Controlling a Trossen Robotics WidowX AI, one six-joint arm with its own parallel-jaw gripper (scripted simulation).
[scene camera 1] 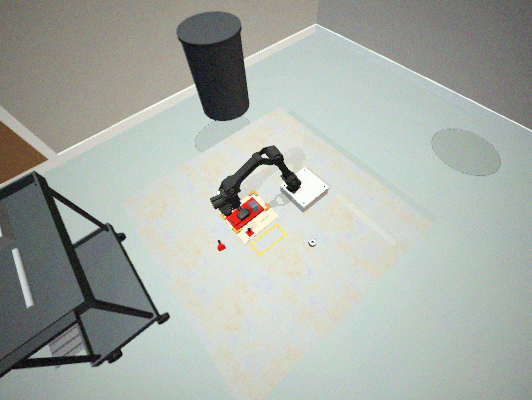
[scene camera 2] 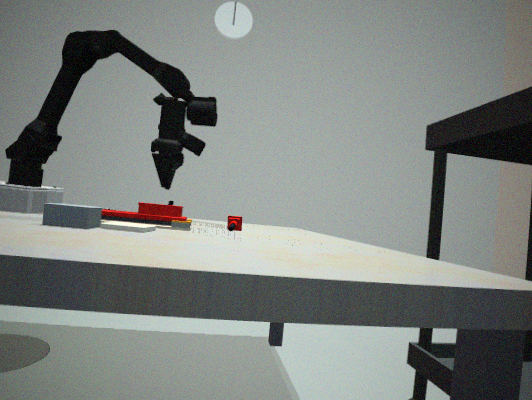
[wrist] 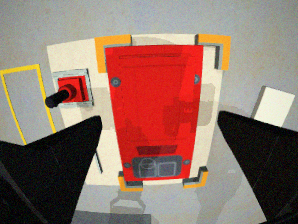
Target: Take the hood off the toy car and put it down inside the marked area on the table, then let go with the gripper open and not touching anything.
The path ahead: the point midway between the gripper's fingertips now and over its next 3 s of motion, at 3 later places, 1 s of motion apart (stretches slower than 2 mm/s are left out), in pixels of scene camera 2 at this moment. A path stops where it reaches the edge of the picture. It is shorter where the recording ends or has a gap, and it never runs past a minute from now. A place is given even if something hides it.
The gripper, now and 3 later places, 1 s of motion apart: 165, 188; 163, 199; 162, 206; 161, 210
